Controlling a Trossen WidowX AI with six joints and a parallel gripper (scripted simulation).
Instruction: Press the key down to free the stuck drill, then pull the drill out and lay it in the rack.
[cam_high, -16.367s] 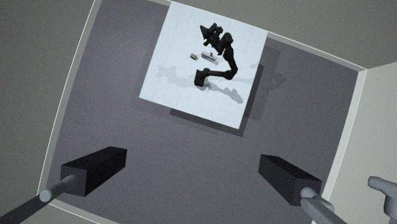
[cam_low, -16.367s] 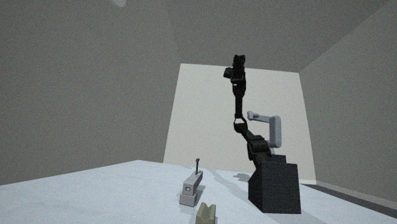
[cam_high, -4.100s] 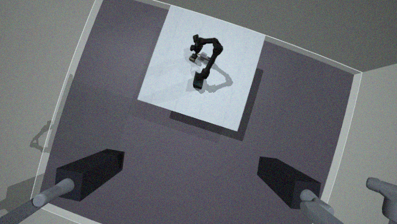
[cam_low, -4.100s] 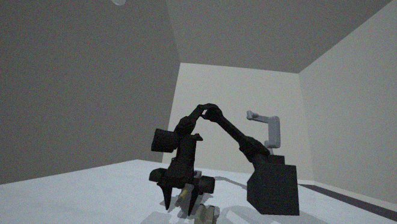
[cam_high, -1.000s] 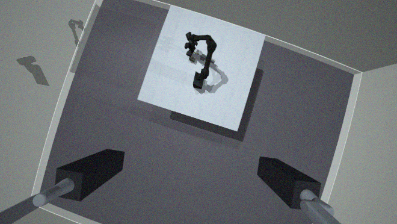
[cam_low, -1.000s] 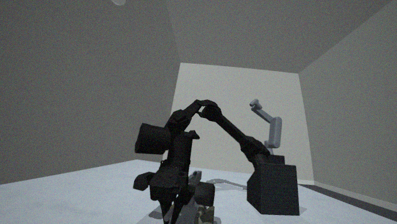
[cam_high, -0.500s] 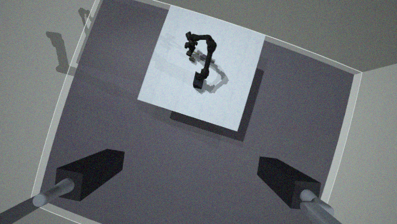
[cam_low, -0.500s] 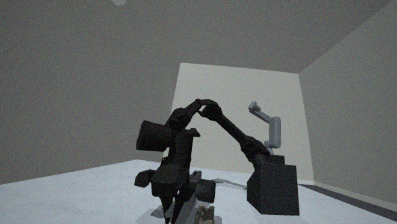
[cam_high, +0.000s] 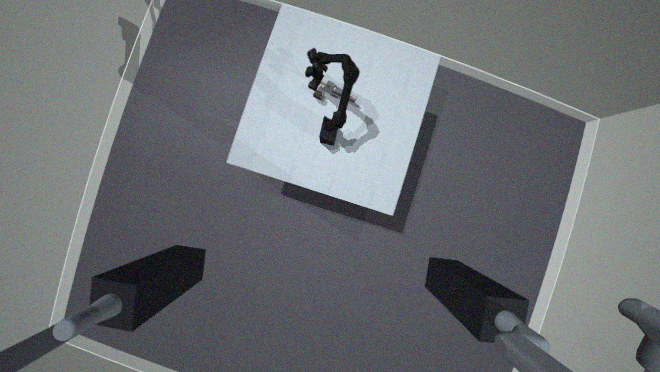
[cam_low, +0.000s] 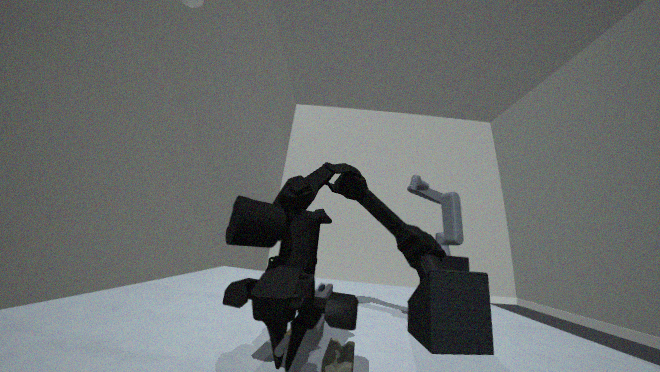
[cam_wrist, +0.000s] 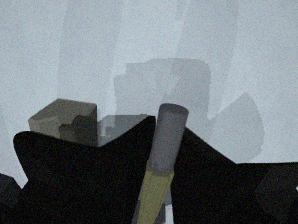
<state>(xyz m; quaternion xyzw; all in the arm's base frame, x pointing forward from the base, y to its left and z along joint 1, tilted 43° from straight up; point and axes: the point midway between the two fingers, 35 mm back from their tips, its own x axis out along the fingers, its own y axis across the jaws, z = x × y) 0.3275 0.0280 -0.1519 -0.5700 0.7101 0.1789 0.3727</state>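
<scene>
Now: the drill 4 cm to the right of my gripper tip, 4 cm above it and 1 cm behind it. From my gripper tip the other things lie so: dark key 22 cm to the right, 7 cm behind, 3 cm above; then olive rack 8 cm behind, 1 cm to the right; then long grey block 19 cm to the right, 6 cm behind, 3 cm above.
</scene>
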